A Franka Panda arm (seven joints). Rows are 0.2 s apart.
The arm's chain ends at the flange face. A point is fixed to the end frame.
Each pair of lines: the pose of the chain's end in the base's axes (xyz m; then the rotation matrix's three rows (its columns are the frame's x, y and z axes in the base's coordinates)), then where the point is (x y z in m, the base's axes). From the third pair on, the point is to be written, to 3 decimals.
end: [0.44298 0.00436 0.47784], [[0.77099 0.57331 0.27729], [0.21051 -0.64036 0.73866], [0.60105 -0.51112 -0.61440]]
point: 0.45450 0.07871 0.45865
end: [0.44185 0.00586 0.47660], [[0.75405 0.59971 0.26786], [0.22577 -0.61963 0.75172], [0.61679 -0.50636 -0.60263]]
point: 0.45167 0.08067 0.45829
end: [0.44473 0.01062 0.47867], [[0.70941 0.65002 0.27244], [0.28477 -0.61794 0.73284], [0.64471 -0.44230 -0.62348]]
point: 0.453 0.085 0.457
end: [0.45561 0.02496 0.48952], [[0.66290 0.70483 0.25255], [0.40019 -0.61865 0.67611], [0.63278 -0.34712 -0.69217]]
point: 0.460 0.097 0.460
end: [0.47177 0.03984 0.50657], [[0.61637 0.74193 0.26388], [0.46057 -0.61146 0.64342], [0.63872 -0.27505 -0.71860]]
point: 0.475 0.110 0.473
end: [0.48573 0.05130 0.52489], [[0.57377 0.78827 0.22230], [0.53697 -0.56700 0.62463], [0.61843 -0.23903 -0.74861]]
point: 0.484 0.120 0.488
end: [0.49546 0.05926 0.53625], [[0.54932 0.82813 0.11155], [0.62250 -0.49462 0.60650], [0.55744 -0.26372 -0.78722]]
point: 0.485 0.125 0.497
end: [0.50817 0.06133 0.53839], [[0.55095 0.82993 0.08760], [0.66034 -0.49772 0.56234], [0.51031 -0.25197 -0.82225]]
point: 0.496 0.125 0.495
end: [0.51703 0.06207 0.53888], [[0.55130 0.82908 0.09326], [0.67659 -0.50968 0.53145], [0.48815 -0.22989 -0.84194]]
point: 0.505 0.124 0.494
